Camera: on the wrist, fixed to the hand. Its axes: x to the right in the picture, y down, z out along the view.
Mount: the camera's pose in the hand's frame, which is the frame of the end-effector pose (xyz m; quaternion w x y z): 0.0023 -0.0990 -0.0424 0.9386 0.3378 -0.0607 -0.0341
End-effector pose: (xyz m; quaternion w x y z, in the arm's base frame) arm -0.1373 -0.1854 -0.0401 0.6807 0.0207 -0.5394 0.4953
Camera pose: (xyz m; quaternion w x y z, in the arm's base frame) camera -0.0382 -0.2104 -0.0060 0.6161 0.2978 -0.3796 0.6226
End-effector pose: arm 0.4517 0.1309 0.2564 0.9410 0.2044 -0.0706 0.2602
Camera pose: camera 0.5061 0.0725 0.1841 0.8188 0.5280 -0.0285 0.2236
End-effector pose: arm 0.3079 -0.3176 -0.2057 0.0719 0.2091 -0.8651 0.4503
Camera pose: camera 0.3453 -0.3342 -0.1061 0.0403 -0.2774 0.6571 -0.6997
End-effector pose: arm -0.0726 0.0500 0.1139 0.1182 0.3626 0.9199 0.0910
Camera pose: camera -0.1502 -0.0232 0.1290 0.0474 0.3544 0.8994 -0.2514
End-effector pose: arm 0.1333 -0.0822 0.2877 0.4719 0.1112 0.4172 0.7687
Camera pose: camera 0.1708 -0.0826 0.1867 0.4569 0.2962 0.6264 0.5577
